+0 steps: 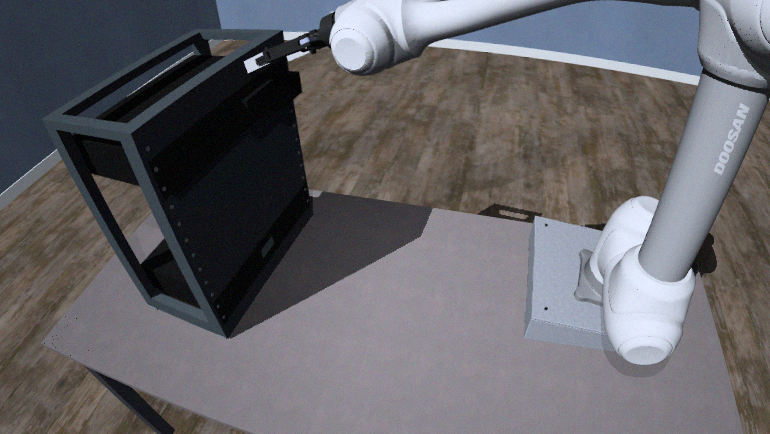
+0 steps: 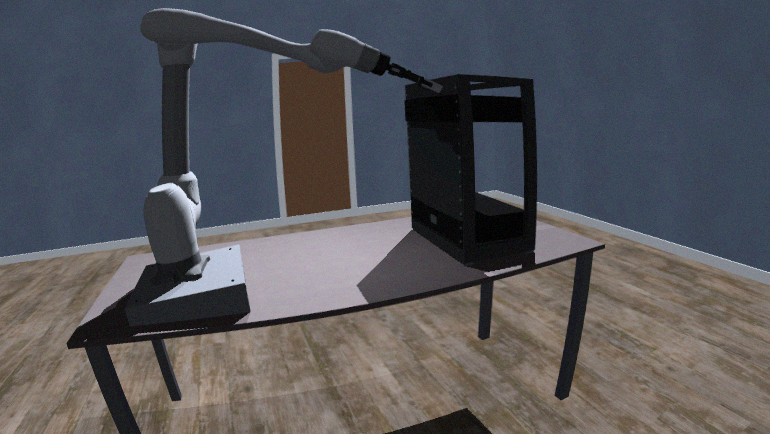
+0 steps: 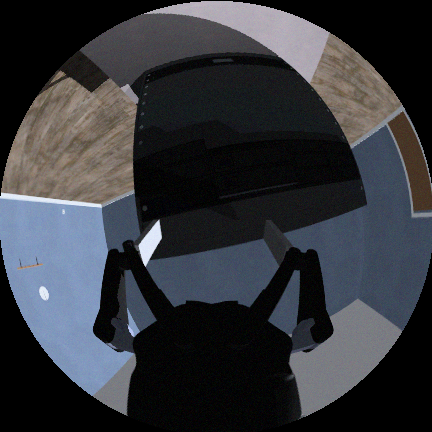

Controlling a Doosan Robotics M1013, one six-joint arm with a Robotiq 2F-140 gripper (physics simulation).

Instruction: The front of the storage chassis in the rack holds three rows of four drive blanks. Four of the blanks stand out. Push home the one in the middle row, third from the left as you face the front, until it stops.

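Pixels of known places: gripper, fingertip midpoint: [image 2: 433,86] [image 3: 211,229]; arm's base at its link origin: [image 2: 181,271].
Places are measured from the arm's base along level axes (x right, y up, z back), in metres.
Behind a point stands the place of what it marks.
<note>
The rack [image 1: 164,215] @[x -0.487, y 0.355, z -0.874 m] [image 2: 468,177] @[x 0.015, y 0.212, z -0.922 m] [image 3: 310,200] @[x -0.281, y 0.497, z -0.882 m] is a dark upright frame on the table. The black storage chassis [image 1: 215,124] @[x -0.303, y 0.449, z -0.866 m] [image 2: 431,109] @[x -0.087, y 0.426, z -0.846 m] [image 3: 280,160] @[x -0.213, y 0.438, z -0.837 m] sits in its upper part, below the top front panel. The chassis front is in deep shadow; the rows, the single drive blanks and the middle-row third one cannot be told apart. My gripper [image 1: 259,60] @[x -0.107, y 0.506, z -0.863 m] [image 2: 432,86] @[x -0.107, y 0.506, z -0.863 m] [image 3: 211,229] @[x -0.107, y 0.506, z -0.863 m] is open and empty. Its pale fingertips are at the height of the rack's top front panel, above the chassis. Whether they touch the panel cannot be told.
A darker unit with a small light label [image 1: 267,246] @[x -0.235, y 0.030, z -0.886 m] [image 2: 434,219] @[x -0.226, y 0.028, z -0.886 m] [image 3: 223,60] @[x -0.238, y 0.031, z -0.887 m] is low in the rack. The arm's base stands on a grey block [image 1: 566,269] @[x 0.002, y 0.009, z -0.120 m] [image 2: 215,291] @[x 0.191, y 0.001, z -0.152 m] at the table's other end. The table [image 1: 377,350] @[x -0.353, y -0.072, z -0.509 m] [image 2: 301,269] @[x -0.135, y -0.072, z -0.394 m] lies between block and rack.
</note>
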